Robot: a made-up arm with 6 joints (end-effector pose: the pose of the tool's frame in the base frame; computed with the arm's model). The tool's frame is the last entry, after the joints.
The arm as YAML. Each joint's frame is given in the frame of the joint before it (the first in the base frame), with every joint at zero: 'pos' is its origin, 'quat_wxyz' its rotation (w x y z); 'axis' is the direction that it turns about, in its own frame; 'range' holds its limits. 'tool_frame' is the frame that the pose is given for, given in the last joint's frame.
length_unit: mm
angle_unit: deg
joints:
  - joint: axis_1
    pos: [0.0, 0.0, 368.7]
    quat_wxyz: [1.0, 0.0, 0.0, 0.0]
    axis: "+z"
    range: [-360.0, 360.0]
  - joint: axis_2
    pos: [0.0, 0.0, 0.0]
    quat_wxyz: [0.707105, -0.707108, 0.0, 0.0]
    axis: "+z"
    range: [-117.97, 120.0]
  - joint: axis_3
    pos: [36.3, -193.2, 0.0]
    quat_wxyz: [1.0, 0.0, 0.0, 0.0]
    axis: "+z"
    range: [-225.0, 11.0]
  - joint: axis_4
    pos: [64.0, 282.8, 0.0]
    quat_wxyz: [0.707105, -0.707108, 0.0, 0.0]
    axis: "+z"
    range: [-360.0, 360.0]
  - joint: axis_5
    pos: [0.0, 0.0, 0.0]
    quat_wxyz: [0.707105, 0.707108, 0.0, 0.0]
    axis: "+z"
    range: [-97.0, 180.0]
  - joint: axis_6
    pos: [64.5, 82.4, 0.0]
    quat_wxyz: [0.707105, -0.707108, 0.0, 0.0]
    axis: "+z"
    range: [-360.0, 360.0]
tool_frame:
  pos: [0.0, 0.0, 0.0]
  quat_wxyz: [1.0, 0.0, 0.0, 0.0]
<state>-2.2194 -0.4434 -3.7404 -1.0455 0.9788 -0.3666</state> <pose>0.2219 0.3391 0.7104 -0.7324 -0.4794 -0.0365</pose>
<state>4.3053 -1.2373 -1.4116 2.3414 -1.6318 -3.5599</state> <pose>-0.0207 0.0939 0.6587 1.0099 -1.7017 -0.3384</pose>
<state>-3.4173 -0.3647 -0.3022 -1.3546 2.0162 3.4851</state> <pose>-0.1528 0.1469 0.3481 -1.4288 0.1142 -1.0682</pose>
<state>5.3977 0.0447 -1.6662 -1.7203 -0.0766 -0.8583</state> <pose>0.3083 -0.2668 0.6317 0.9707 1.1891 -0.1991</pose>
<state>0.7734 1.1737 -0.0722 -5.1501 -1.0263 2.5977</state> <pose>0.0657 -0.0673 0.1913 -0.9604 2.5597 -1.4553</pose>
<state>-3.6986 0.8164 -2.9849 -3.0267 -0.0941 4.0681</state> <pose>-0.4003 0.2396 0.6703 -0.7646 -0.7578 0.4425</pose>
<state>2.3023 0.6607 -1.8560 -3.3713 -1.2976 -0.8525</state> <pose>-0.2255 0.2842 0.3818 -3.0503 -0.1325 -0.3536</pose>
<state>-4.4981 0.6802 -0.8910 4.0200 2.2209 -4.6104</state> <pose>0.0070 0.3465 0.2455 0.5803 0.9036 2.4732</pose>
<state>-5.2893 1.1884 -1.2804 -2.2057 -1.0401 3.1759</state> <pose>0.0500 0.2299 0.1396 -2.7471 -0.0900 1.4785</pose>
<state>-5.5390 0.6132 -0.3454 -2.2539 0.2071 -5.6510</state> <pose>0.0308 0.0770 0.1333 1.1200 2.8279 -0.2919</pose>
